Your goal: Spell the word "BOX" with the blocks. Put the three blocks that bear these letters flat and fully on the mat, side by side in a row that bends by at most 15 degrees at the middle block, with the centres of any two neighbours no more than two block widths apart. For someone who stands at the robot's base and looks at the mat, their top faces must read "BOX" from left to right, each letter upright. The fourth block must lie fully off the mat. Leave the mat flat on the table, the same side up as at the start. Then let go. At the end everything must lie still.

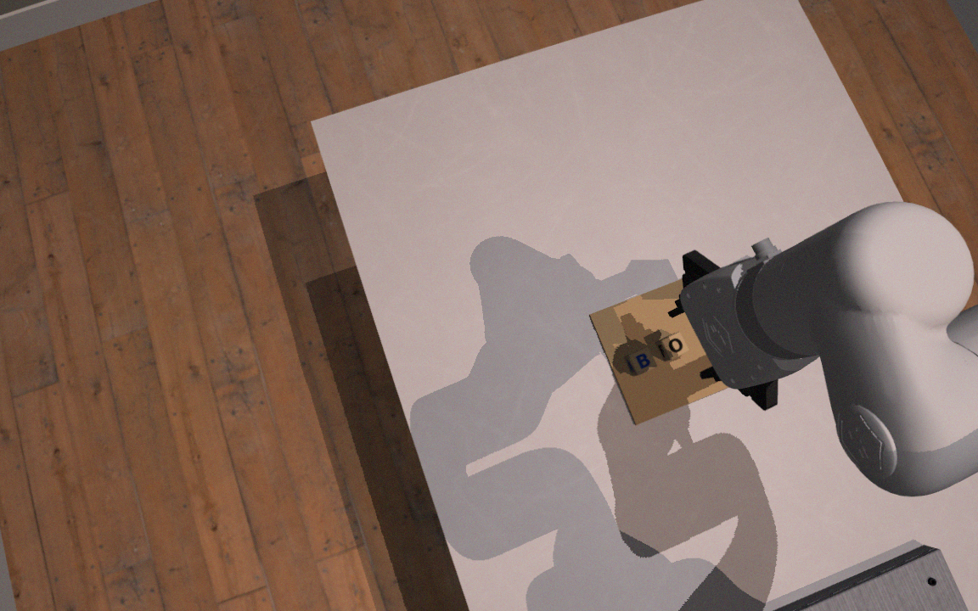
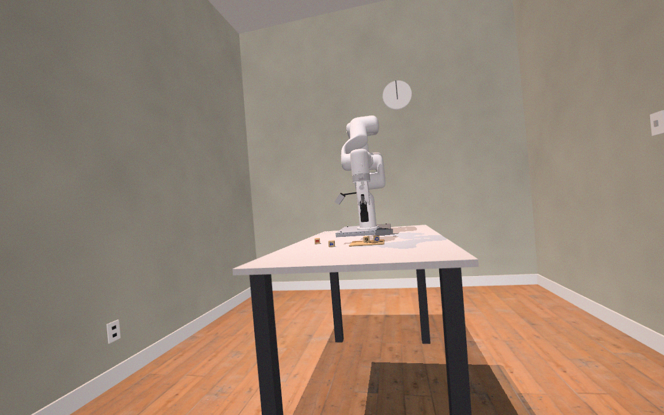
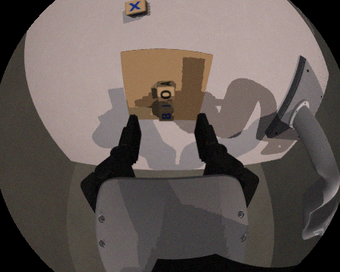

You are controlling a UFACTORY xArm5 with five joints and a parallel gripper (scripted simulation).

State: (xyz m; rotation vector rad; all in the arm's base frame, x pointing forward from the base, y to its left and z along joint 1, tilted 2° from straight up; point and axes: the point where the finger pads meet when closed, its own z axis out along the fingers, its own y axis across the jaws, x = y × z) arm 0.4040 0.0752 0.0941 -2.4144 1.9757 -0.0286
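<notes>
Right now the tan mat is 110 mm below my hand.
</notes>
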